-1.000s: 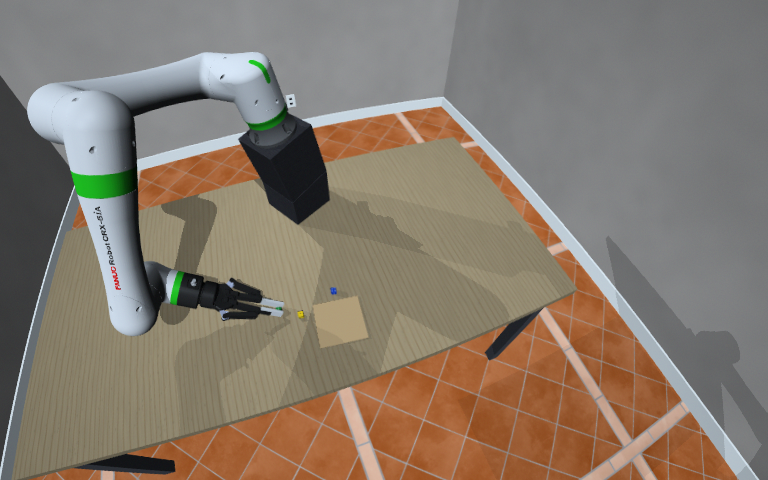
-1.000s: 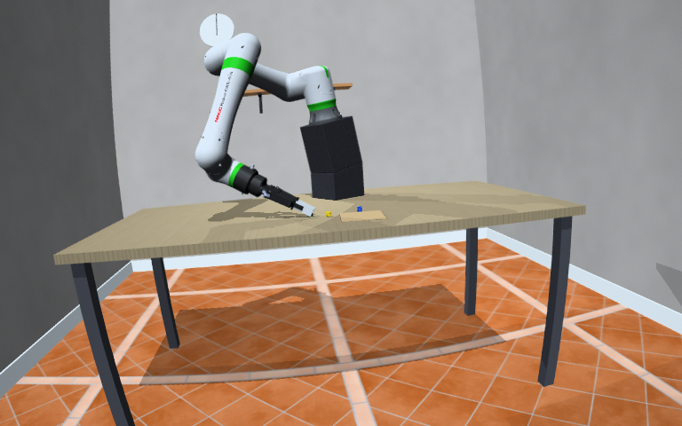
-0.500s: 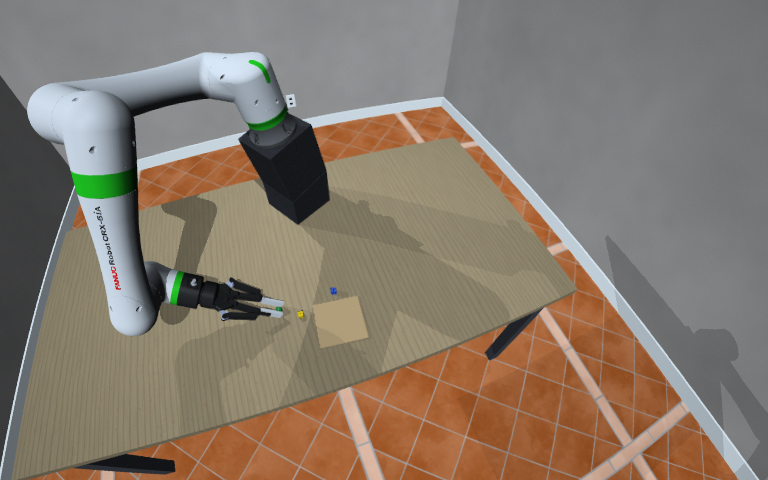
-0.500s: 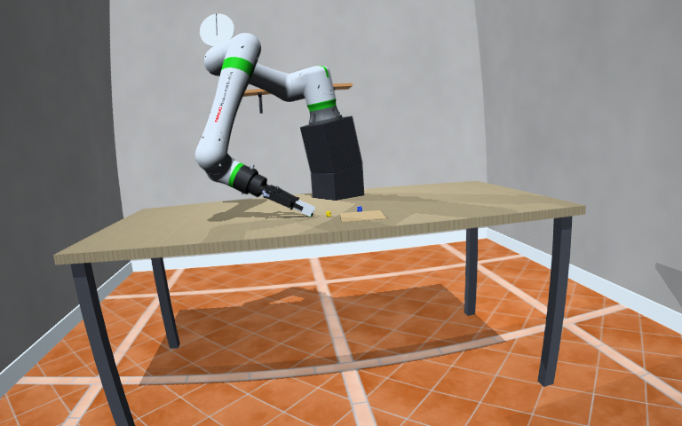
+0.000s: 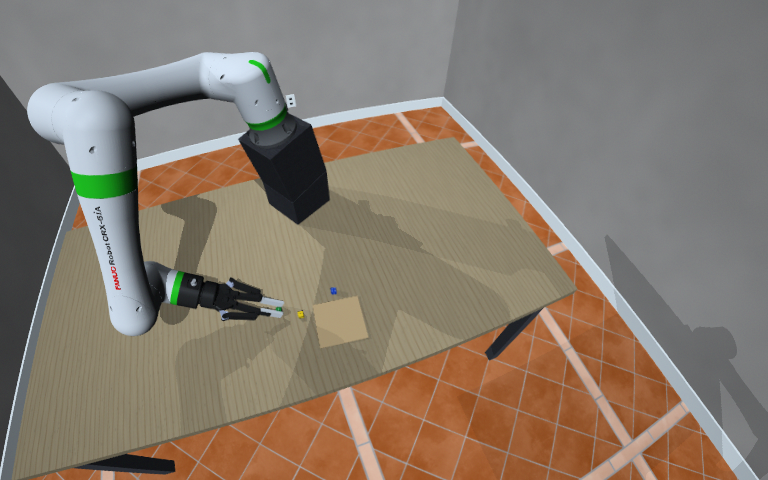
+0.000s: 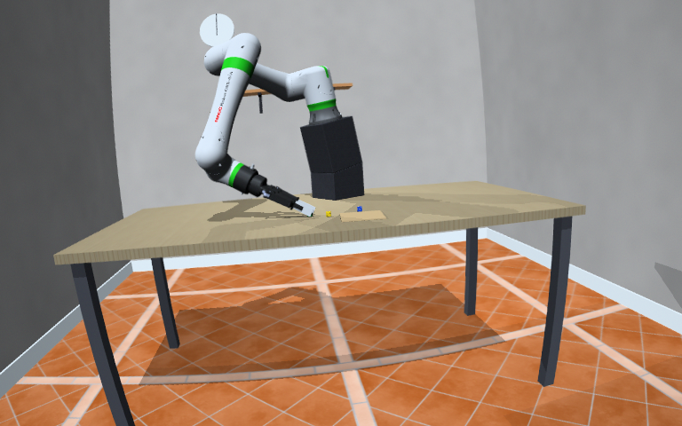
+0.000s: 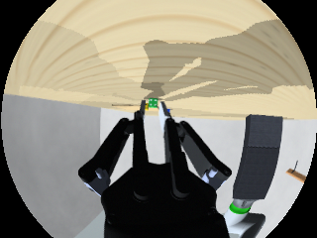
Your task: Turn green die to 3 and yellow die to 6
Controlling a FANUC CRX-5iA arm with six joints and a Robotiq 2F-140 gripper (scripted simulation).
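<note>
My hand is 2 cm to the right of the green die and 2 cm above it. From my hand the other things lie so: tan mat 8 cm ahead, 19 cm to the left, 3 cm below; then blue die 2 cm behind, 19 cm to the left, 2 cm below; then yellow die 3 cm ahead, 8 cm to the left, 2 cm below.
</note>
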